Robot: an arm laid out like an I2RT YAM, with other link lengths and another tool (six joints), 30 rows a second.
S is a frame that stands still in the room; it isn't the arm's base.
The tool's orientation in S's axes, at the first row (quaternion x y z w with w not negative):
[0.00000 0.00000 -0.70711 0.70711]
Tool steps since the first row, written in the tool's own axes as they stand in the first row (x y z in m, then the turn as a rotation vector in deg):
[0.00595 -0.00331 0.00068 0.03 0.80 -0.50]
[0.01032 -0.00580 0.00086 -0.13 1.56 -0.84]
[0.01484 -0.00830 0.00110 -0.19 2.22 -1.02]
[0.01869 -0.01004 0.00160 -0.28 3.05 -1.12]
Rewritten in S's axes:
[-0.00331 -0.00595 0.00068 0.80 -0.03 -0.50]
[-0.00580 -0.01032 0.00086 1.56 0.13 -0.84]
[-0.00830 -0.01484 0.00110 2.22 0.19 -1.02]
[-0.01004 -0.01869 0.00160 3.05 0.28 -1.12]

